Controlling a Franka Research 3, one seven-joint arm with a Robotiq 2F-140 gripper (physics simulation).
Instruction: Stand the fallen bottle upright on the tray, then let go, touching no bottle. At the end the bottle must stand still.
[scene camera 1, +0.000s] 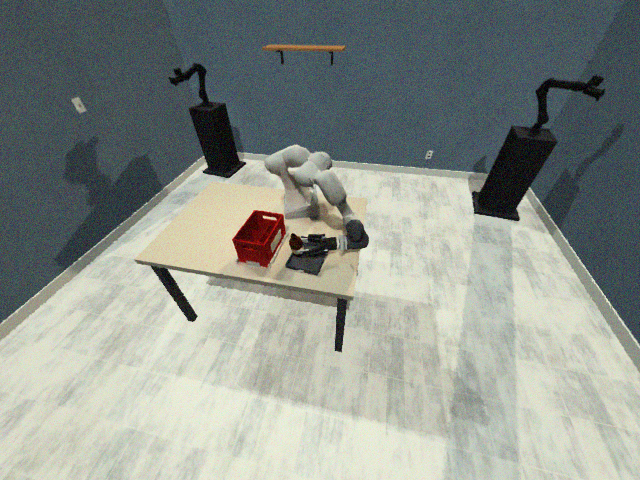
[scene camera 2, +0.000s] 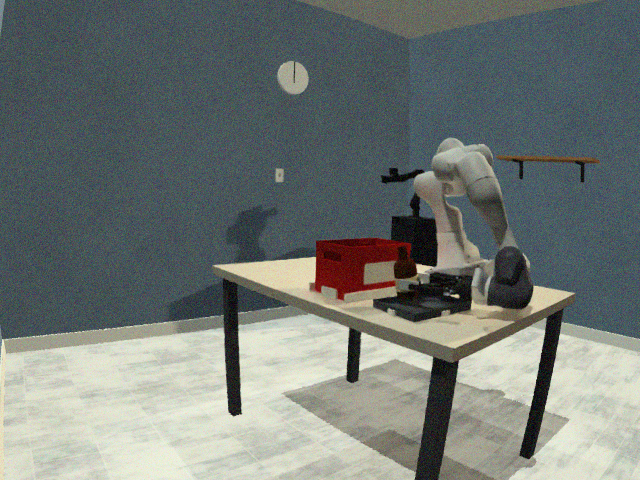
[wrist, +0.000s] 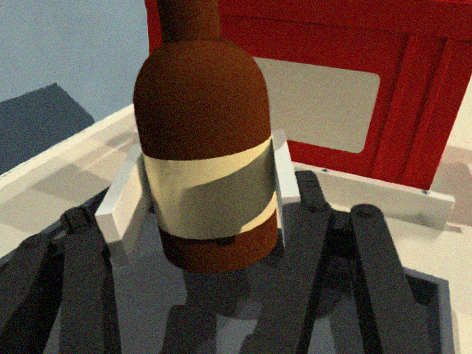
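Note:
The brown bottle with a cream label (scene camera 1: 295, 243) (scene camera 2: 404, 267) (wrist: 205, 105) is upright, or very nearly so. My gripper (scene camera 1: 299, 246) (scene camera 2: 409, 287) (wrist: 210, 159) reaches in level from the side and is shut on the bottle, its pale pads on either side of the label. The bottle's base is over the dark tray (scene camera 1: 306, 265) (scene camera 2: 413, 312) (wrist: 444, 300), towards the crate side. In the wrist view a shadow falls on the tray below the base. Fingers and tray rim partly hide the base, so I cannot tell whether it touches the tray floor.
The red crate (scene camera 1: 251, 252) (scene camera 2: 338, 273) (wrist: 310, 40) stands on the table (scene camera 1: 206, 217) (scene camera 2: 279, 273) close beside the bottle and tray, with low pale strips along its foot. The table's front edge runs near the tray. The arm's base stands behind.

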